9 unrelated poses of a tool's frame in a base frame.
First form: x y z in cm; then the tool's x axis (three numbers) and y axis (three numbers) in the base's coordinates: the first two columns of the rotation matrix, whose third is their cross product.
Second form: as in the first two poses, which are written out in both.
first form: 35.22 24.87 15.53 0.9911 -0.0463 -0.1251 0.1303 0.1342 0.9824
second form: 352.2 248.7 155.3 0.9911 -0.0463 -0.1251 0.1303 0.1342 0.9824
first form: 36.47 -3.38 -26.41 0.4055 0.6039 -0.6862 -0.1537 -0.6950 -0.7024
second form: 364.7 -33.8 -264.1 0.4055 0.6039 -0.6862 -0.1537 -0.6950 -0.7024
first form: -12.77 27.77 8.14 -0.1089 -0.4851 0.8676 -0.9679 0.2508 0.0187
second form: -127.7 277.7 81.4 -0.1089 -0.4851 0.8676 -0.9679 0.2508 0.0187
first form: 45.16 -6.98 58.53 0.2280 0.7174 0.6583 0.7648 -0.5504 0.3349
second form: 451.6 -69.8 585.3 0.2280 0.7174 0.6583 0.7648 -0.5504 0.3349
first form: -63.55 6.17 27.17 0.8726 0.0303 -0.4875 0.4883 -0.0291 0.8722
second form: -635.5 61.7 271.7 0.8726 0.0303 -0.4875 0.4883 -0.0291 0.8722
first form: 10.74 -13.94 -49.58 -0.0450 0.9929 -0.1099 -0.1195 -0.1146 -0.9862
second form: 107.4 -139.4 -495.8 -0.0450 0.9929 -0.1099 -0.1195 -0.1146 -0.9862
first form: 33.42 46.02 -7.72 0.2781 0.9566 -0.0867 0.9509 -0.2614 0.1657
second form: 334.2 460.2 -77.2 0.2781 0.9566 -0.0867 0.9509 -0.2614 0.1657
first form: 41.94 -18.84 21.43 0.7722 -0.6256 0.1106 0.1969 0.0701 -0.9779
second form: 419.4 -188.4 214.3 0.7722 -0.6256 0.1106 0.1969 0.0701 -0.9779
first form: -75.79 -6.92 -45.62 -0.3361 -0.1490 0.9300 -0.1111 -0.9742 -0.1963
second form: -757.9 -69.2 -456.2 -0.3361 -0.1490 0.9300 -0.1111 -0.9742 -0.1963
